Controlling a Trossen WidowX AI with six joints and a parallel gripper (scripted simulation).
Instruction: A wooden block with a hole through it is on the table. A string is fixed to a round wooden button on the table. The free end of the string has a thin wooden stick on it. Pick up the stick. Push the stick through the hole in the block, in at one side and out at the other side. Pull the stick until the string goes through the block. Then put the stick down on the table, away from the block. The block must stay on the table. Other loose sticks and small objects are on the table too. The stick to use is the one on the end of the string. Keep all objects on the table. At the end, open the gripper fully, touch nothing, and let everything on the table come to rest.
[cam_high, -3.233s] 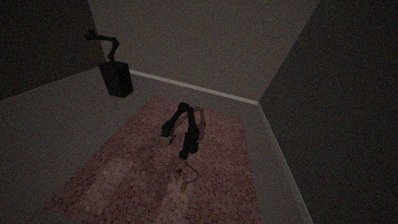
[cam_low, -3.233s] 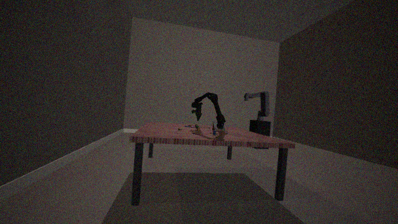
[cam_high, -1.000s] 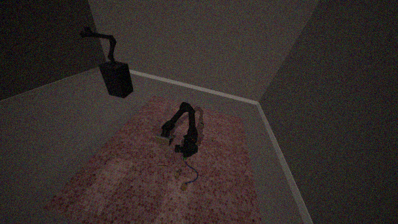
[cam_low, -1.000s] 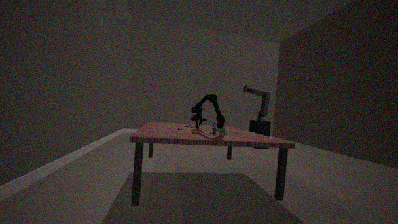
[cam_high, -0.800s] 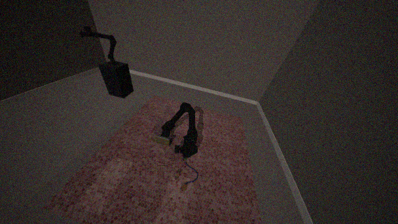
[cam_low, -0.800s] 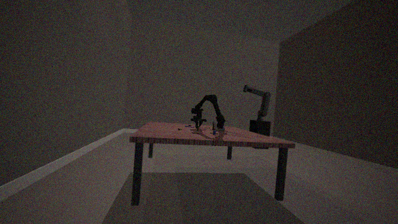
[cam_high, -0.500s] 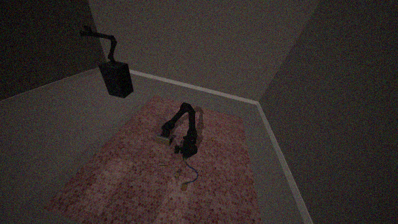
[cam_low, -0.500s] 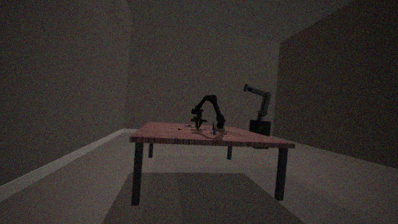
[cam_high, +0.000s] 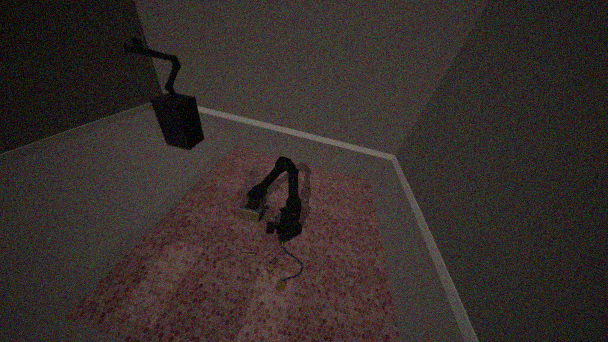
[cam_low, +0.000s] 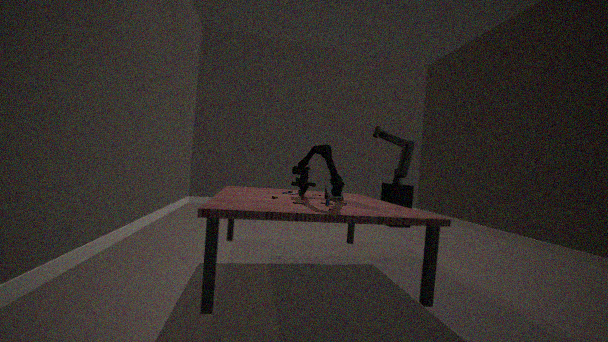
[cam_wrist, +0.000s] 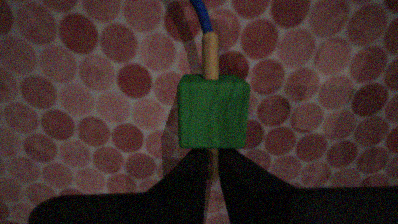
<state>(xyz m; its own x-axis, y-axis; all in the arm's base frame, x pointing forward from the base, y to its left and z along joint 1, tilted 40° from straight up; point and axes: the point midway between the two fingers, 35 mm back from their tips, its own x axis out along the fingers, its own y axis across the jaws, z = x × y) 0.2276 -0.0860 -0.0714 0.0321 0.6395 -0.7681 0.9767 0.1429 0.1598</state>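
Right now my gripper tip is 1 cm short of the green block, 3 cm to the left of it and 1 cm below it. The rest, counted from my gripper tip: wooden spool (2 cm behind, 18 cm to the right, 1 cm above); then loose stick (16 cm behind, 14 cm to the right); then thin wooden stick (1 cm ahead, 4 cm to the right, 1 cm above).
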